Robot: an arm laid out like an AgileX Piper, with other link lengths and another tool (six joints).
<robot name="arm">
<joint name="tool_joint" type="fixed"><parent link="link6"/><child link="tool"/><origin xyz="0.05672 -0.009 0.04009" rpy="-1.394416 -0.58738 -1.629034"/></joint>
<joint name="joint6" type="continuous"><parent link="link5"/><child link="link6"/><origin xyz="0.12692 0 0.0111" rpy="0 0 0"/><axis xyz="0.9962 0 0.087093"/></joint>
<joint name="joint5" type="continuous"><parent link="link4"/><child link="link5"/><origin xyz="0 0 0" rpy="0 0 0"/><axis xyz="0 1 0"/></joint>
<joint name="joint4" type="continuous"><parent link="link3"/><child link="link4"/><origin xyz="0.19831 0 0.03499" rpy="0 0 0"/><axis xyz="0.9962 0 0.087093"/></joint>
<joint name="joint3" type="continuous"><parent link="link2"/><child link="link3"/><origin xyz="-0.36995 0 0.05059" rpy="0 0 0"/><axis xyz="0 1 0"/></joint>
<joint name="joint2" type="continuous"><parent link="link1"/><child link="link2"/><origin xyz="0 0 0" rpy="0 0 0"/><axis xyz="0 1 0"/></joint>
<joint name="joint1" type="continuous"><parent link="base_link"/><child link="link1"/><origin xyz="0 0 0.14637" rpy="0 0 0"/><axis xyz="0 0 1"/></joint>
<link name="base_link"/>
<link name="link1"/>
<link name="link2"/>
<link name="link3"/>
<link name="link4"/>
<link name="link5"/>
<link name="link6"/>
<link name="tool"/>
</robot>
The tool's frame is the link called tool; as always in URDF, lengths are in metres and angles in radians. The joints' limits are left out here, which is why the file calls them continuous.
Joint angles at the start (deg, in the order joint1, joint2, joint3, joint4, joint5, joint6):
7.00, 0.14, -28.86, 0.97, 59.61, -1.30
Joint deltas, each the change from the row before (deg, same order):
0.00, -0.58, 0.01, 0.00, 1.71, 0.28
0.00, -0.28, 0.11, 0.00, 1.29, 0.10
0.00, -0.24, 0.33, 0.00, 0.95, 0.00
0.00, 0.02, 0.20, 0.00, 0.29, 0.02
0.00, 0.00, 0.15, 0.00, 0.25, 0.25
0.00, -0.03, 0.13, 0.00, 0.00, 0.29
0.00, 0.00, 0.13, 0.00, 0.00, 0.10
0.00, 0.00, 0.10, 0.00, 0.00, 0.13
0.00, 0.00, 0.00, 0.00, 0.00, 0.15
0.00, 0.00, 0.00, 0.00, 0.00, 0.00
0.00, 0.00, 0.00, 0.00, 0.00, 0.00
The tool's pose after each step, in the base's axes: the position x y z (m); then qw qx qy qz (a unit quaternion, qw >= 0). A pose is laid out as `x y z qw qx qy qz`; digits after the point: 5 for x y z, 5 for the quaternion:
-0.03057 -0.00967 0.26769 0.30459 -0.76826 0.33163 -0.45500
-0.03225 -0.00990 0.26277 0.30080 -0.77276 0.33455 -0.44771
-0.03331 -0.00999 0.25768 0.29692 -0.77715 0.33662 -0.44110
-0.03335 -0.01000 0.25560 0.29508 -0.77920 0.33779 -0.43780
-0.03346 -0.01016 0.25390 0.29447 -0.78005 0.34033 -0.43473
-0.03337 -0.01033 0.25308 0.29512 -0.77952 0.34256 -0.43348
-0.03323 -0.01037 0.25230 0.29498 -0.77972 0.34353 -0.43245
-0.03313 -0.01044 0.25170 0.29506 -0.77970 0.34465 -0.43154
-0.03313 -0.01053 0.25167 0.29559 -0.77921 0.34569 -0.43122
-0.03313 -0.01053 0.25167 0.29559 -0.77921 0.34569 -0.43122
-0.03313 -0.01053 0.25167 0.29559 -0.77921 0.34569 -0.43122

